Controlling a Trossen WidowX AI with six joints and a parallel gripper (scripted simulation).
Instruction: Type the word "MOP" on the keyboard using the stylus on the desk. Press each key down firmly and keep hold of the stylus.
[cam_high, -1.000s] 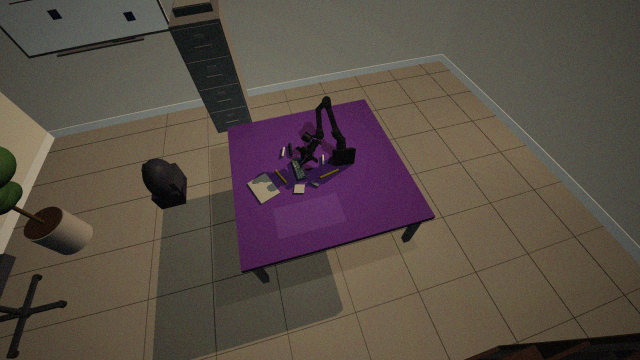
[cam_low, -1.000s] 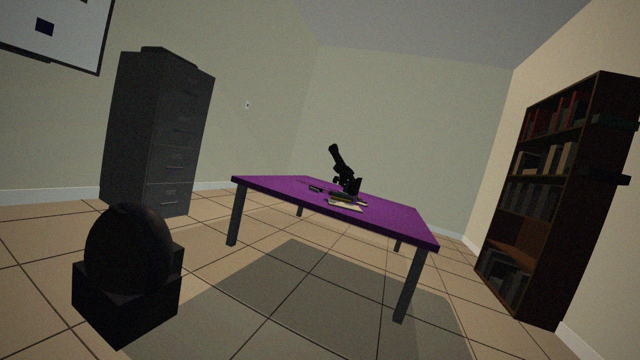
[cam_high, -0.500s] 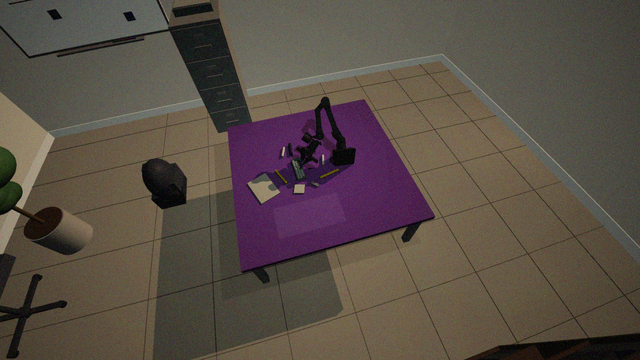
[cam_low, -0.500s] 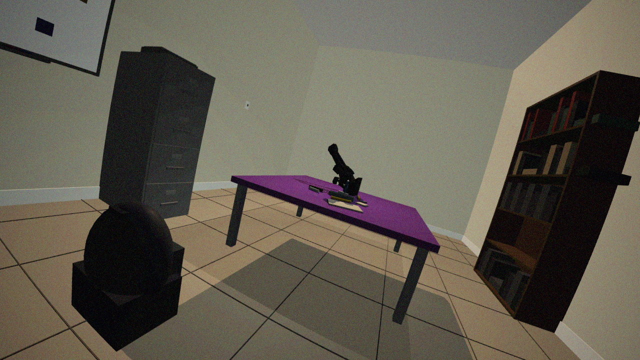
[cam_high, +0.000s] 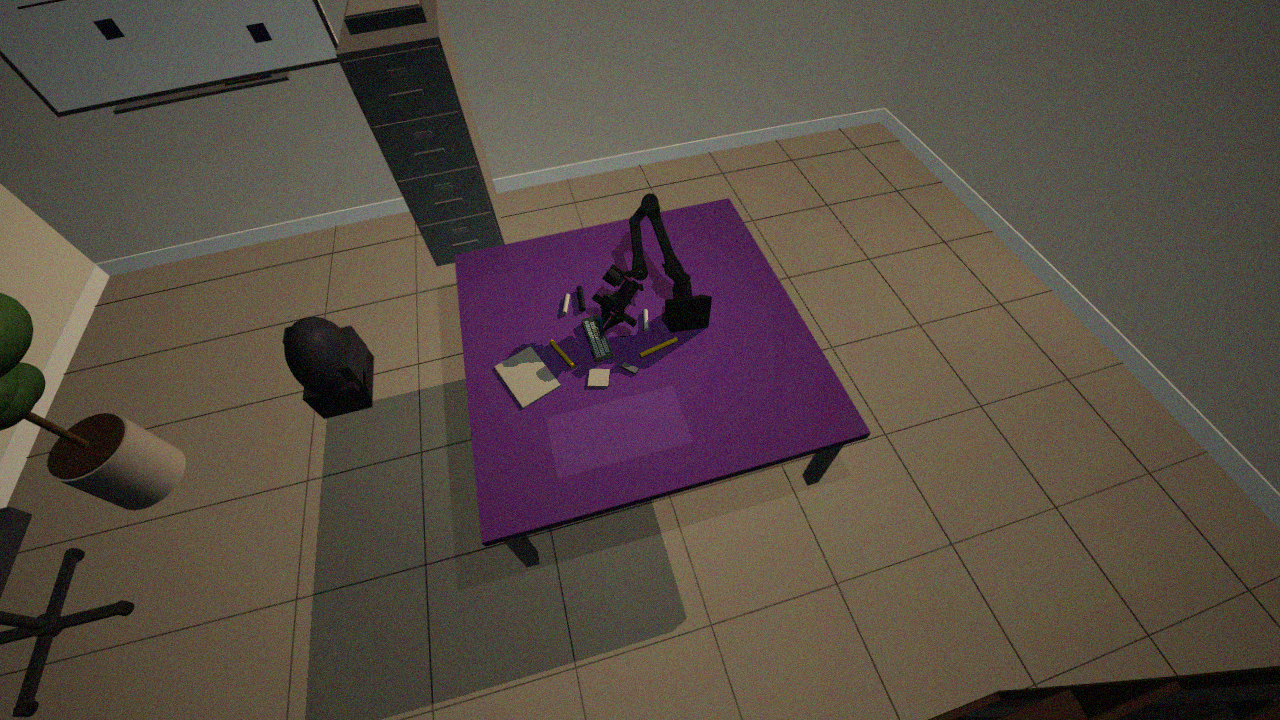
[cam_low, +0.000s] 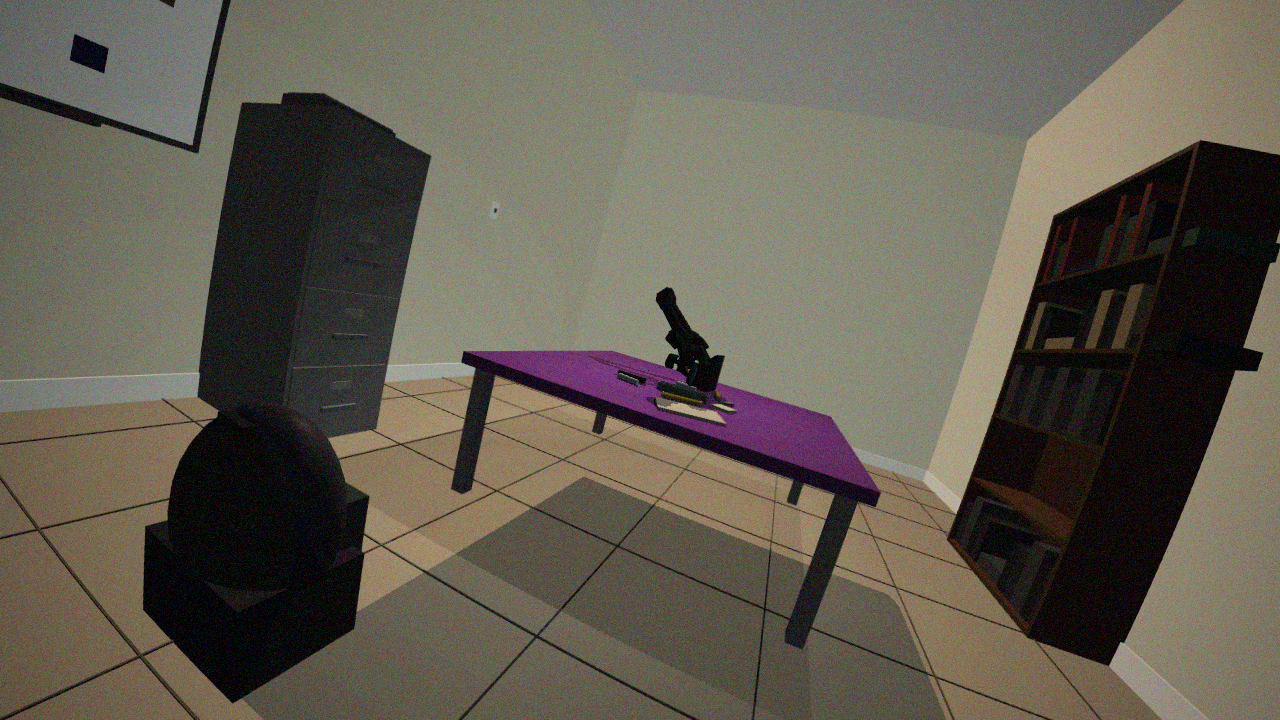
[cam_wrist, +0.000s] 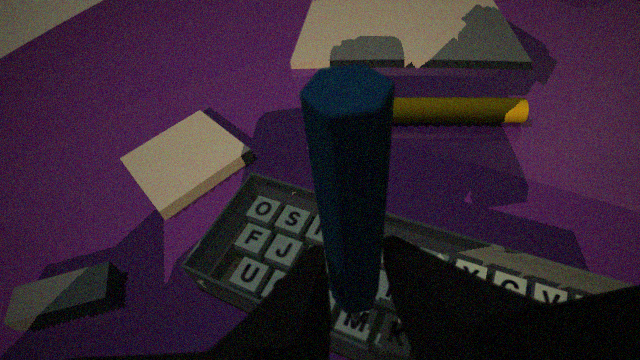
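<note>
My gripper tip is 3 cm short of the white pad, 17 cm to the right of it and 7 cm above it. The rest, counted from my gripper tip: pale stylus tip: 5 cm below; then dark blue stylus: 2 cm below.
</note>
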